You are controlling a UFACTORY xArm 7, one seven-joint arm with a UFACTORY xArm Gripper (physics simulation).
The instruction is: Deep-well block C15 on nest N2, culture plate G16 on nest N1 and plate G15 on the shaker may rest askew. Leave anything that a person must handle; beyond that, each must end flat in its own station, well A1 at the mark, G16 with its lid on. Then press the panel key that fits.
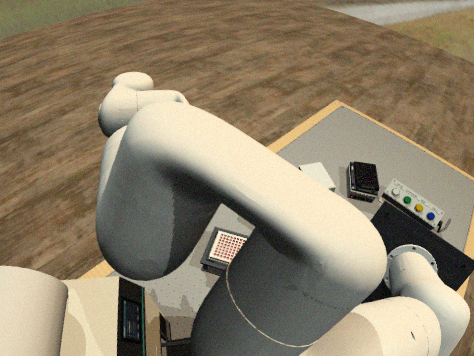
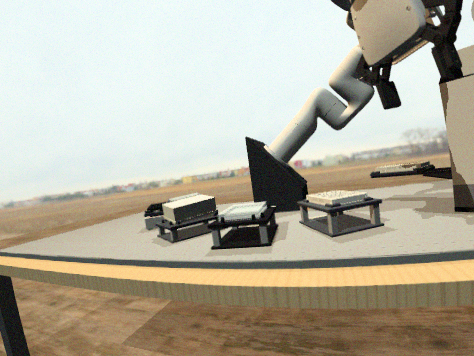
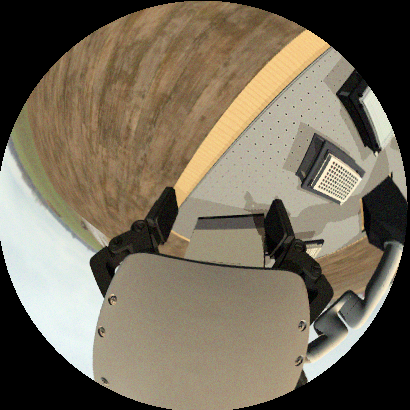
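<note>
My gripper [image 2: 421, 91] [image 3: 222, 204] is open and empty, high above the table near the tall cabinet. A tall off-white block [image 1: 317, 175] [image 2: 190, 207], apparently C15, sits on a low dark nest [image 2: 186, 233]. A pale translucent plate [image 2: 244, 211] [image 3: 382, 117], apparently G16, is on a black nest [image 2: 243, 244]; its lid and seating are unclear. A black plate [image 1: 364, 175], apparently G15, sits on a small device with a red light, apparently the shaker; it looks slightly skewed. The panel [image 1: 414, 204] has white, green, yellow and blue keys. Well A1 marks are too small to read.
A cream plate with many wells [image 1: 229, 246] [image 2: 337, 197] [image 3: 336, 178] sits on another nest. The tall cabinet [image 1: 95, 310] [image 2: 460, 125] [image 3: 227, 245] stands at the table's end, with a plate [image 2: 402, 167] [image 3: 314, 247] on a tray beside it. The black arm mount [image 2: 272, 180] stands behind the nests.
</note>
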